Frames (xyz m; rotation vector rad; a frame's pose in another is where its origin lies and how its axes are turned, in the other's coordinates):
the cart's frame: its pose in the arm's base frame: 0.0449 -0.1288 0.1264 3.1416 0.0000 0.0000
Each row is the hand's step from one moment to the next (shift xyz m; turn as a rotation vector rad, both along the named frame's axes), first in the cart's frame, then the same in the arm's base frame.
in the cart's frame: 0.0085 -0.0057 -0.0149 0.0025 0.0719 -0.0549
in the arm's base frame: 0.0085 0.0057 0.0149 0.0025 -0.0719 0.0549
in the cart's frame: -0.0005 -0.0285 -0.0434 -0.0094 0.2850 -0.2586
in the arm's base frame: -0.0005 0.0285 0.0434 -0.0094 -0.2850 0.2586
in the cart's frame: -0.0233 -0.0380 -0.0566 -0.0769 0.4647 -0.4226
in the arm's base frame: -0.0233 0.0380 0.0566 -0.0769 -0.4647 0.4226
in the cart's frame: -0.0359 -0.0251 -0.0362 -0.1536 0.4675 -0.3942
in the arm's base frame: -0.0359 0.0251 0.0362 -0.1536 -0.4675 0.3942
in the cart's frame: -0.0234 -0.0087 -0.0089 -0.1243 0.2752 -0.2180
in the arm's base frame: -0.0234 0.0087 0.0089 -0.1243 -0.2752 0.2180
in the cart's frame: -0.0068 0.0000 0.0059 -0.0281 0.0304 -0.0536
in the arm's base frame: -0.0068 0.0000 -0.0059 -0.0281 -0.0304 0.0536
